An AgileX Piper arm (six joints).
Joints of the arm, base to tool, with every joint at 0 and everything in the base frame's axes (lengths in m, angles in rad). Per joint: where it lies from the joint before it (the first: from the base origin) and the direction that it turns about. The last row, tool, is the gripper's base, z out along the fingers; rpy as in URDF.
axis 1: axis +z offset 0 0 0.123
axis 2: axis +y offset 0 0 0
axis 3: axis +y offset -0.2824 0 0.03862
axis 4: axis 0.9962 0 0.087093 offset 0.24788 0 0.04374
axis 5: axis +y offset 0 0 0
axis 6: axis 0.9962 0 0.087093 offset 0.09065 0 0.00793
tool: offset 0 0 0 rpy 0 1.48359 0
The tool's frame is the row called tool.
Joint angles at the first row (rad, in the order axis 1, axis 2, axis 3, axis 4, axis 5, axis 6):
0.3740 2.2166 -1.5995 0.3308 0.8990 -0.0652
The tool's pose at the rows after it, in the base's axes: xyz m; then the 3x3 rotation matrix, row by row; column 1 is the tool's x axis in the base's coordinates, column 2 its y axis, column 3 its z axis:
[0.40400, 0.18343, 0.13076], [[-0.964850, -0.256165, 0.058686], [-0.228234, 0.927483, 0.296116], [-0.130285, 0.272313, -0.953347]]
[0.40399, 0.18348, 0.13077], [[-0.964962, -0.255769, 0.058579], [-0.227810, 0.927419, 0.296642], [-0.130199, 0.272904, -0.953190]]
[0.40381, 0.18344, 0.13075], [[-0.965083, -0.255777, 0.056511], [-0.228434, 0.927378, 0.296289], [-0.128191, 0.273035, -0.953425]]
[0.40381, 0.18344, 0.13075], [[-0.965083, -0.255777, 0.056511], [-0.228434, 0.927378, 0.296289], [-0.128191, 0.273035, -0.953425]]
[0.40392, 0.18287, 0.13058], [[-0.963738, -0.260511, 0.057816], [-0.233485, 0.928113, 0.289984], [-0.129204, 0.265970, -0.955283]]
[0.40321, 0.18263, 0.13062], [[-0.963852, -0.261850, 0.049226], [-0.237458, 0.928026, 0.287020], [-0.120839, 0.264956, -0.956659]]
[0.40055, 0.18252, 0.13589], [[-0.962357, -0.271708, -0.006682], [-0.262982, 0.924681, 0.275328], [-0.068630, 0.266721, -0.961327]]
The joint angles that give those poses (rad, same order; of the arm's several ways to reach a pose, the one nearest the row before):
0.3740 2.2166 -1.5994 0.3308 0.8990 -0.0652
0.3741 2.2166 -1.5994 0.3315 0.8990 -0.0652
0.3740 2.2166 -1.5995 0.3315 0.9011 -0.0652
0.3740 2.2166 -1.5995 0.3315 0.9011 -0.0652
0.3740 2.2166 -1.5994 0.3229 0.9011 -0.0652
0.3740 2.2166 -1.6002 0.3209 0.9109 -0.0652
0.3741 2.2166 -1.6250 0.3143 0.9918 -0.0652

